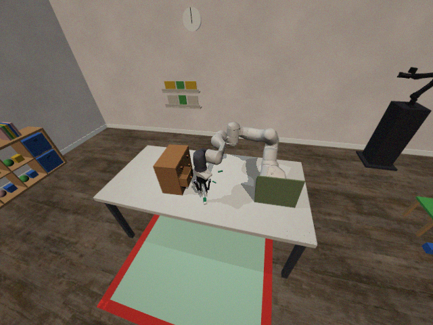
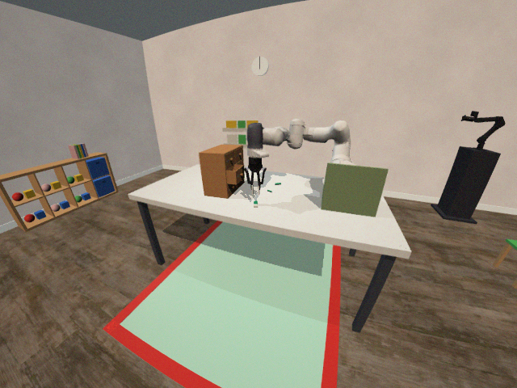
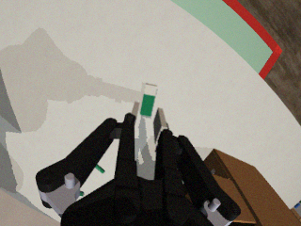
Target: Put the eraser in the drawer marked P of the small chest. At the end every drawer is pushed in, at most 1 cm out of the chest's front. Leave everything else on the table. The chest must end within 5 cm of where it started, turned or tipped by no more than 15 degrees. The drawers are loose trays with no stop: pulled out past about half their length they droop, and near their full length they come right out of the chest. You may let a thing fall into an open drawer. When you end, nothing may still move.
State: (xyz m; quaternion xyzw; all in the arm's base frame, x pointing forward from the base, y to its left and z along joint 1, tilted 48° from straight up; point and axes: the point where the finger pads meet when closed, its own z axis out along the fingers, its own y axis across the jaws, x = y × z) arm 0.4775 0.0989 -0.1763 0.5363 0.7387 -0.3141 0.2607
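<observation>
My gripper is now 10 mm to the right of the green eraser and 100 mm above it. Round my hand: small green stick 10 mm behind, 230 mm to the right, 100 mm below.
</observation>
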